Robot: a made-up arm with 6 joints.
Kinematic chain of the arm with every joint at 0, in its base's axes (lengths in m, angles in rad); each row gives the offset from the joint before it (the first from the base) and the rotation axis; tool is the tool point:
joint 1: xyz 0 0 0.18 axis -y
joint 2: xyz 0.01 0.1 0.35 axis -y
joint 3: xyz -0.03 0.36 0 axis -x
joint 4: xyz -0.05 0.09 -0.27 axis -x
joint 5: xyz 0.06 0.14 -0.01 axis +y
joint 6: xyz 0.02 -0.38 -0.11 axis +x
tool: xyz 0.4 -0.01 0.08
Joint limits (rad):
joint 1: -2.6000..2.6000
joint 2: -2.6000..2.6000
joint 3: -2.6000..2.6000
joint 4: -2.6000..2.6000
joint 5: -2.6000..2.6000
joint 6: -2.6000..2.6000
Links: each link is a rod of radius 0.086 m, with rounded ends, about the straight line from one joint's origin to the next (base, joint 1, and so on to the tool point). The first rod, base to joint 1, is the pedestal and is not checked.
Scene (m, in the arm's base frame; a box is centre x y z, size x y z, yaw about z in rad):
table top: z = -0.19
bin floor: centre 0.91 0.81 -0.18 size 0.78 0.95 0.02 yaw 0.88
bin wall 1: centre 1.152 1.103 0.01 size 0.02 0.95 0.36 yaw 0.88
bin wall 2: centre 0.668 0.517 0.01 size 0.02 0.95 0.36 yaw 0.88
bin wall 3: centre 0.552 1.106 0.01 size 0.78 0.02 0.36 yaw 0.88
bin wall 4: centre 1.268 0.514 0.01 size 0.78 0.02 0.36 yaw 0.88
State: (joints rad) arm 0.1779 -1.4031 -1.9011 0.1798 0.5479 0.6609
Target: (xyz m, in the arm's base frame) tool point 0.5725 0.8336 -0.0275
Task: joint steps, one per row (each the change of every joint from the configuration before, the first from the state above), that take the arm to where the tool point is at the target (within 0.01 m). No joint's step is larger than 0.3 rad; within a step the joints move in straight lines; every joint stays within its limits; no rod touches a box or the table.
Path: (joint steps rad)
1: -0.0264 0.0130 -0.2330 -0.2142 0.0051 -0.0344
2: -0.0264 0.0131 -0.2329 -0.2142 0.0051 -0.0344
3: -0.0264 0.0130 -0.2330 -0.2141 0.0051 -0.0343
4: -0.2041 -0.0575 0.0000 -0.0102 0.0433 0.0311
5: -0.2040 -0.0575 0.0000 -0.0101 0.0432 0.0312
6: -0.2041 -0.0575 0.0000 -0.0101 0.0433 0.0312

